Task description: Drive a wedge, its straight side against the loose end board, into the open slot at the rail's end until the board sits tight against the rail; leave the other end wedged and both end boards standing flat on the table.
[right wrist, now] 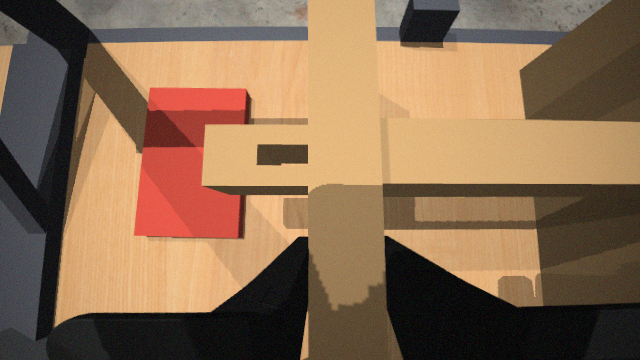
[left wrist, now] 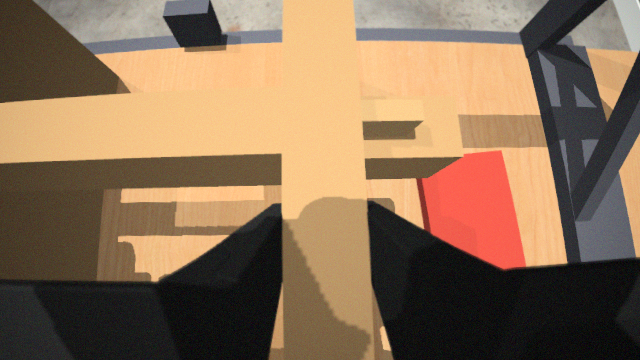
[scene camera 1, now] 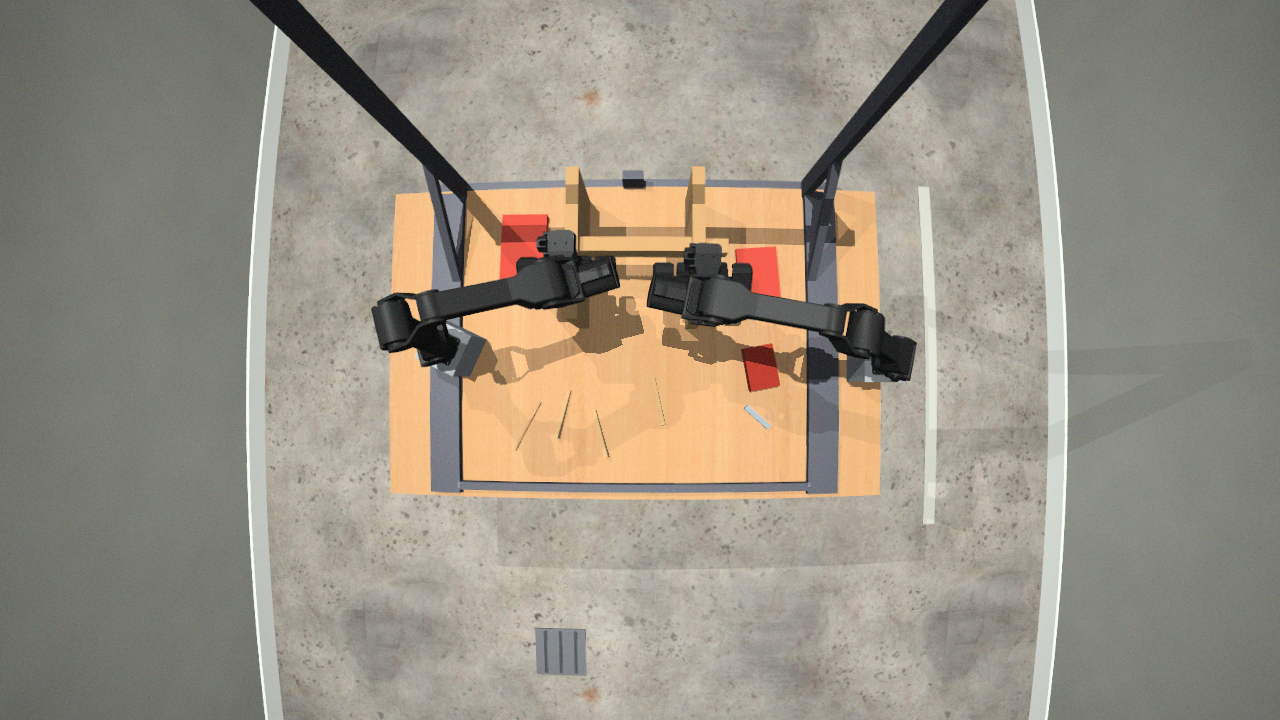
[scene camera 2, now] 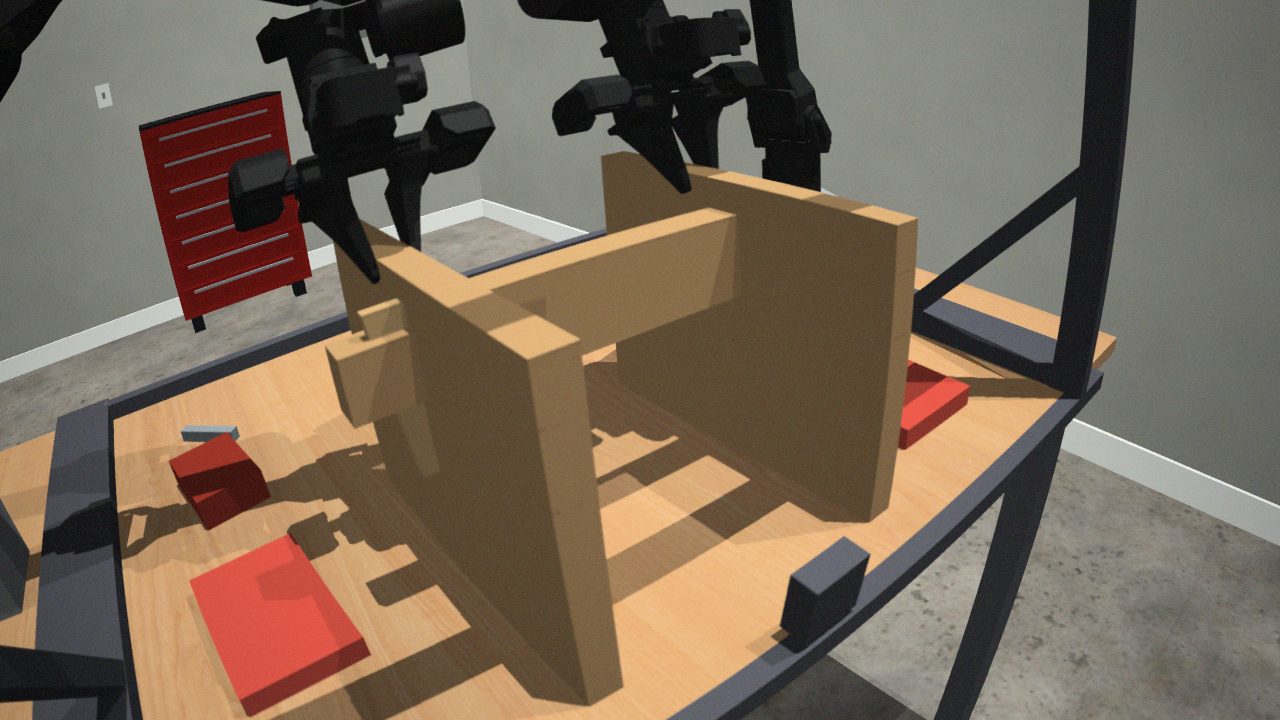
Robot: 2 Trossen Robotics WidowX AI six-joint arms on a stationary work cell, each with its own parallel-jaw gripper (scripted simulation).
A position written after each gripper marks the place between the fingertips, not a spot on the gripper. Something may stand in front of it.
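Observation:
Left gripper point(scene camera 2: 397, 274), point(left wrist: 323, 214), point(scene camera 1: 698, 262). Right gripper point(scene camera 2: 700, 189), point(right wrist: 342, 246), point(scene camera 1: 572, 262). End board point(scene camera 2: 514, 502). Another end board point(scene camera 2: 805, 372). Grey piece point(scene camera 2: 191, 433); out of frame in the left wrist view, out of frame in the right wrist view.

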